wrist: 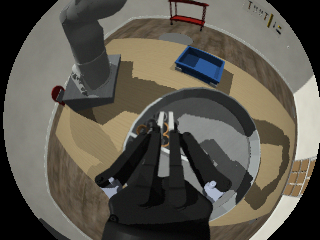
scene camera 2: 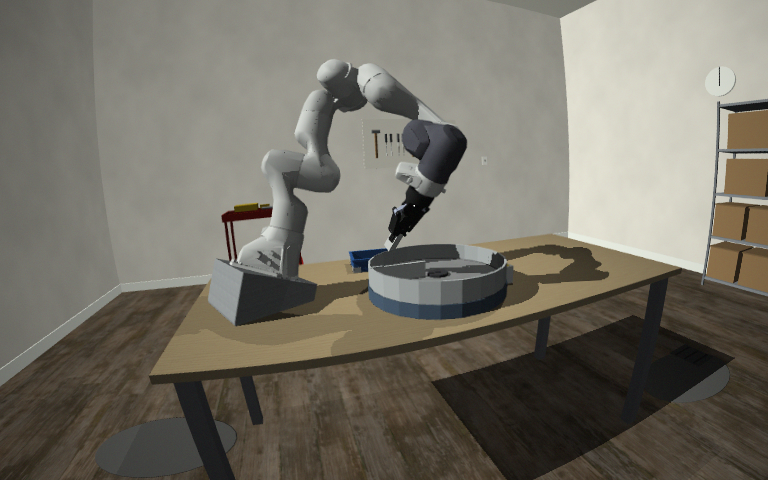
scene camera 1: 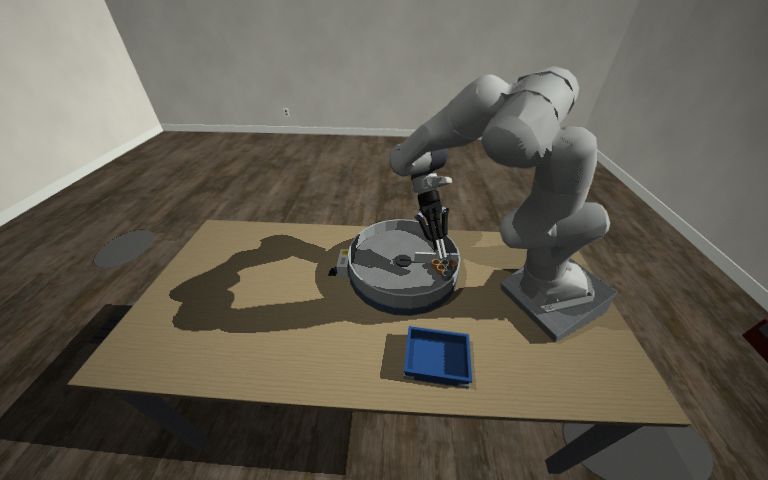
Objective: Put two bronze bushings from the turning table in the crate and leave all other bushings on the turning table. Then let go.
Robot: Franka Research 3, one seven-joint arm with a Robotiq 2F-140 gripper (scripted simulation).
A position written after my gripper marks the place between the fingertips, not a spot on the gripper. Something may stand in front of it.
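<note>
Blue crate [scene camera 1: 435, 351] and [wrist: 201, 65]. My gripper [scene camera 2: 389, 247], [wrist: 166, 118] and [scene camera 1: 441, 257].
</note>
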